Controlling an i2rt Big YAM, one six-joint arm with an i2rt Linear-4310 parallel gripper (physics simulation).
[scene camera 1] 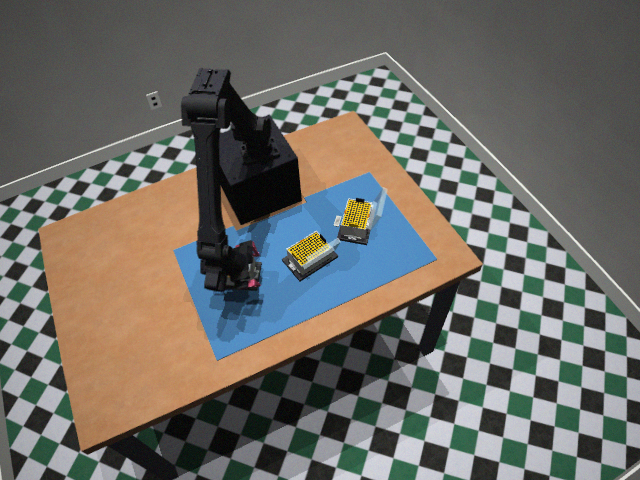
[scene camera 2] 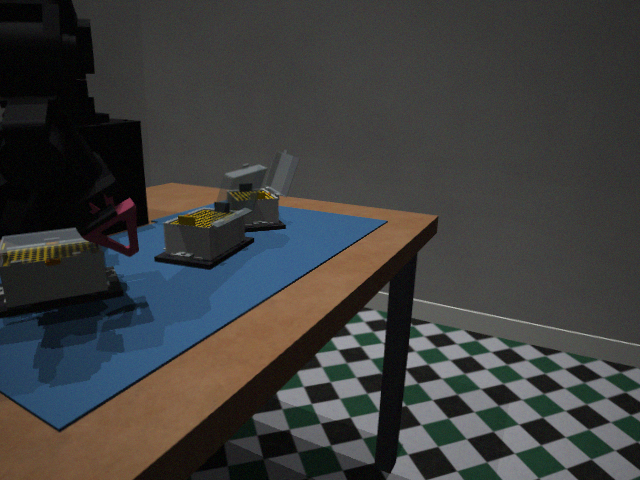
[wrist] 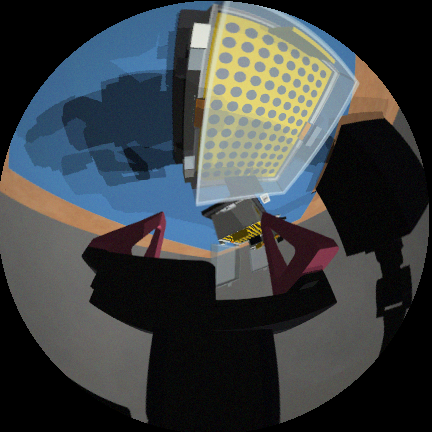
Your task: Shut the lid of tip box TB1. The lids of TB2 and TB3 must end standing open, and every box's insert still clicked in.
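Frame: origin at the arm's base, x ahead, y left, z up, level; millimetres.
Seen in the pictures: gripper, fingertip midpoint: (scene camera 1: 258, 270) (scene camera 2: 122, 235) (wrist: 212, 216); arm's base at its link origin: (scene camera 1: 260, 152) (wrist: 384, 235).
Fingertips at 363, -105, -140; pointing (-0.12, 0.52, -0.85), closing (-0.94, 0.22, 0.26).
Pixels of each thing's top centre, then the offset from my fingertips to it, as dx, dy, dz. "spot": a spot on its surface instead. Level surfaces: height alone.
- nearest tip box at its top centre: (wrist: 296, 138) (scene camera 2: 50, 235) -66, -70, +3
- middle box at a spot on its surface: (scene camera 2: 201, 237) spot: +3, +128, -31
- far box at its top centre: (scene camera 2: 246, 192) (scene camera 1: 353, 211) -137, +357, -9
- blue mat at its surface level: dz -75
- wooden table at its surface level: dz -78
The nearest tip box (scene camera 2: 56, 279) (wrist: 260, 100) has its clear lid (scene camera 2: 51, 236) (wrist: 331, 110) lying over its yellow insert; whether it is fully shut is unclear. My open, empty gripper (scene camera 1: 253, 266) (wrist: 213, 215) is close above this box, which it mostly hides in scene camera 1. The middle box (scene camera 1: 312, 264) (scene camera 2: 201, 237) has its lid (scene camera 2: 245, 178) standing open. The far box (scene camera 1: 354, 235) (scene camera 2: 266, 210) also has its lid (scene camera 1: 381, 202) (scene camera 2: 282, 173) standing open. Yellow inserts show level in both open boxes; their clicks cannot be seen. The TB labels are not readable.
All three boxes are on the blue mat (scene camera 1: 330, 294) (scene camera 2: 217, 304) on the wooden table (scene camera 1: 129, 320) (scene camera 2: 232, 341). The black arm base block (scene camera 1: 263, 191) stands behind the mat. A small white tag (scene camera 1: 337, 221) (wrist: 265, 198) lies beside the far box.
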